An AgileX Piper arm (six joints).
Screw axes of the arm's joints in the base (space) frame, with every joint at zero. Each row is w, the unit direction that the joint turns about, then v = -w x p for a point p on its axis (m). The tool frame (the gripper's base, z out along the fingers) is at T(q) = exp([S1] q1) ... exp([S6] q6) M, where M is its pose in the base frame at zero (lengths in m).
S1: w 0 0 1 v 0 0 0
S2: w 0 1 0 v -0.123 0 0
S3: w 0 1 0 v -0.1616 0 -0.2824
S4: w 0.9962 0 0.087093 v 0 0.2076 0
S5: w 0 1 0 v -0.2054 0 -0.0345
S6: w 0.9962 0 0.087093 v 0 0.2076 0
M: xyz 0.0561 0 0.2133 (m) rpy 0 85.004 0 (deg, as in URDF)
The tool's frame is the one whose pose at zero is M.
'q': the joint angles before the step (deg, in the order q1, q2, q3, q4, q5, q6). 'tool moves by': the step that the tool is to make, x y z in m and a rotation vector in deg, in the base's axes. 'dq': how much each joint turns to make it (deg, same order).
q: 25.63 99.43 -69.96 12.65 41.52 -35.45
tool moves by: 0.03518 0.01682 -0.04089 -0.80 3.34 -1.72
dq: -0.01 11.03 -6.66 0.31 -1.25 1.46
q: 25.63 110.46 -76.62 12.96 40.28 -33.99
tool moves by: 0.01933 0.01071 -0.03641 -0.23 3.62 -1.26
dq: 0.00 7.93 -4.42 1.40 -0.23 0.53
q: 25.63 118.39 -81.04 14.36 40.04 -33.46
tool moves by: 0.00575 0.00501 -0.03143 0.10 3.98 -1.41
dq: -0.01 5.20 -1.52 2.17 -0.17 0.16
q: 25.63 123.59 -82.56 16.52 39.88 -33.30
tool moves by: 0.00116 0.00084 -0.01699 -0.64 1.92 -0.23
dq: -0.01 2.53 -0.44 0.33 -0.08 0.00
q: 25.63 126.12 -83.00 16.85 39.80 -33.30
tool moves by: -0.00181 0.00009 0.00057 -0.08 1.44 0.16
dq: 0.00 -0.01 -0.21 0.33 1.62 0.01
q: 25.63 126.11 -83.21 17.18 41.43 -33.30
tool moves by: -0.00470 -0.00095 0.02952 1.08 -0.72 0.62
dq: -0.01 -4.12 0.07 0.15 3.07 0.02
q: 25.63 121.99 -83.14 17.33 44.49 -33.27
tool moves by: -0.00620 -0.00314 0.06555 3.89 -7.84 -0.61
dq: -0.01 -8.95 0.00 -0.12 0.04 0.72
